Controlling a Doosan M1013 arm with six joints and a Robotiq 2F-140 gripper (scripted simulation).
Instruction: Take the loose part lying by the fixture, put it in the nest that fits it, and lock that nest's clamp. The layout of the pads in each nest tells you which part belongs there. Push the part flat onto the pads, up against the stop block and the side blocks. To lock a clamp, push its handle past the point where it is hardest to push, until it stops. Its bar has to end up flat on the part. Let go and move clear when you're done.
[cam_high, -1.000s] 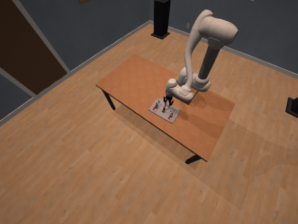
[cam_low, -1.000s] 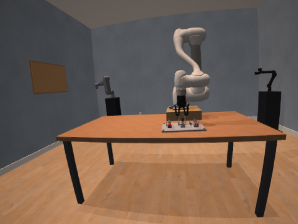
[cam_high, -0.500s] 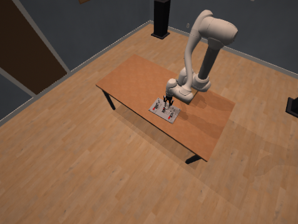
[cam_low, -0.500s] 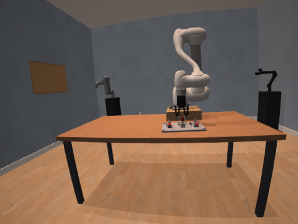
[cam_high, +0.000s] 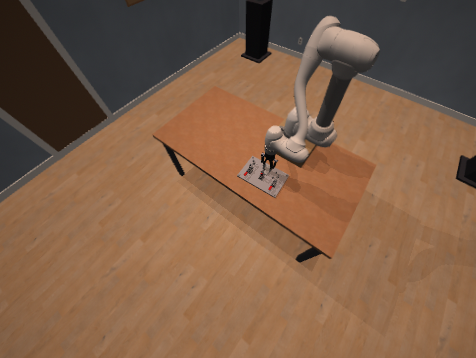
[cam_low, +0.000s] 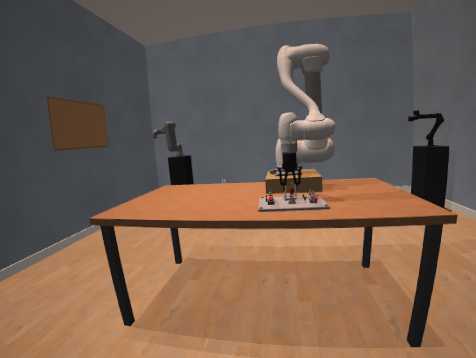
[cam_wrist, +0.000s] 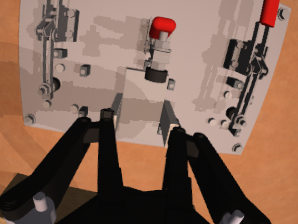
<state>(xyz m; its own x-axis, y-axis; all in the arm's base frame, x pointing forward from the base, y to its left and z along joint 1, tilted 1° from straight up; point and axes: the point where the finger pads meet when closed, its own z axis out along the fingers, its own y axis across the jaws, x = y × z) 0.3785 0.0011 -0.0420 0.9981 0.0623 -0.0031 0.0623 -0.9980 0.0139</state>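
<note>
The loose part lies 30 mm below my hand. Also, from my hand: fixture 50 mm below, 50 mm ahead.
</note>
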